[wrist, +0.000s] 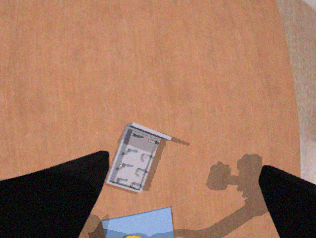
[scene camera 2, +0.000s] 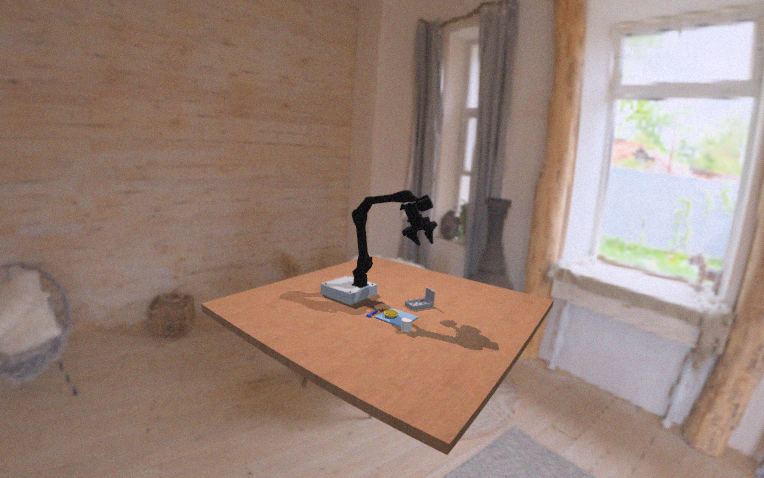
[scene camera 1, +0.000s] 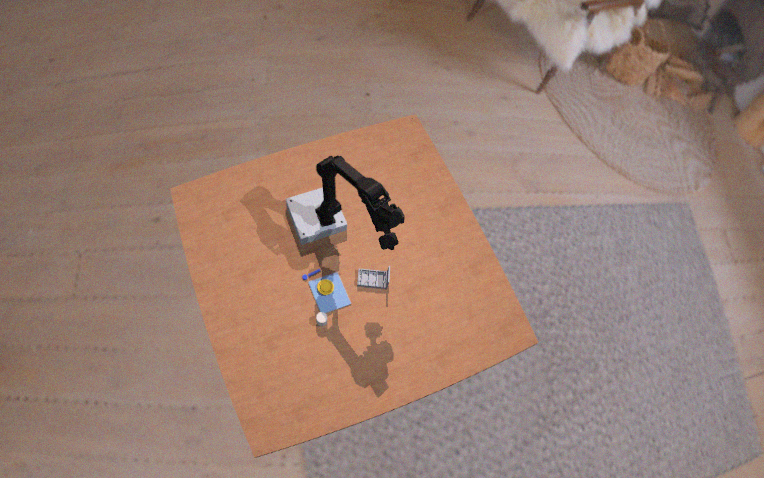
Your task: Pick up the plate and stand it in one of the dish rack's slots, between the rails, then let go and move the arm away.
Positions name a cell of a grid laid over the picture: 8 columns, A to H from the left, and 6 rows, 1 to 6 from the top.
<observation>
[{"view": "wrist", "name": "my gripper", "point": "E5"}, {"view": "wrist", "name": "grey dish rack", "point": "D4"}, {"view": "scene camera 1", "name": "light blue mat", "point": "D4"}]
</observation>
